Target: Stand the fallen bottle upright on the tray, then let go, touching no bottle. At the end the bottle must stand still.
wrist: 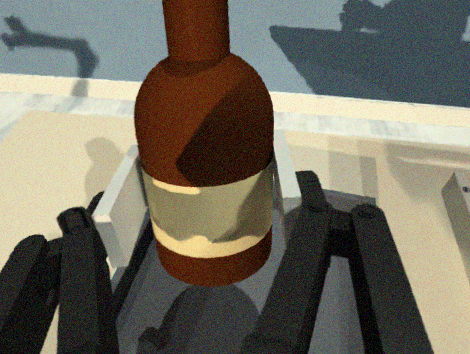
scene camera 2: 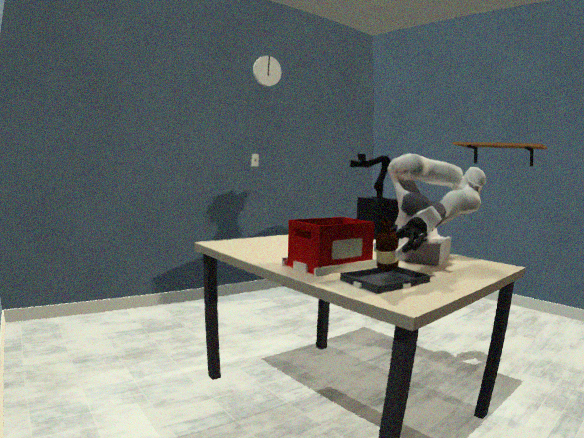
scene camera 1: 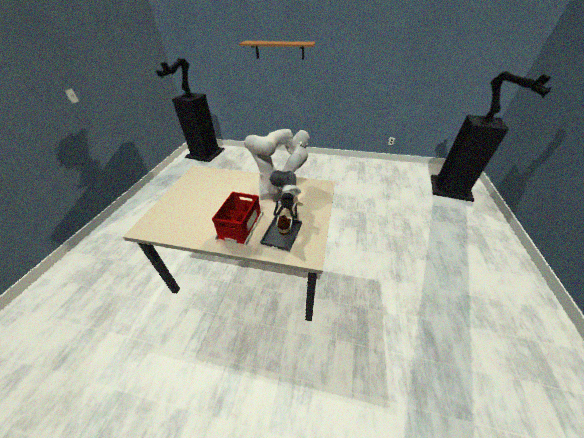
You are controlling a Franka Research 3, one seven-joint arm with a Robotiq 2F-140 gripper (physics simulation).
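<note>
A brown bottle with a cream label (scene camera 1: pixel 284 223) (scene camera 2: pixel 387 256) (wrist: pixel 210 150) stands about upright over the dark tray (scene camera 1: pixel 276 243) (scene camera 2: pixel 372 284) (wrist: pixel 145 295). My gripper (scene camera 1: pixel 286 214) (scene camera 2: pixel 398 241) (wrist: pixel 209 159) is shut on the bottle, with one pale pad on each side of its body around the label. In the wrist view the bottle's base is at or very slightly above the tray's floor, with its shadow right below it. Whether the base touches the floor cannot be told. In scene camera 2 the base is partly hidden behind the tray's front wall.
A red crate (scene camera 1: pixel 229 232) (scene camera 2: pixel 304 254) stands beside the tray, with a pale low edging around its foot. The wooden table (scene camera 1: pixel 185 200) (scene camera 2: pixel 250 257) bears both. Two black pedestals (scene camera 1: pixel 196 125) (scene camera 1: pixel 467 157) with dark arms stand on the floor beyond the table.
</note>
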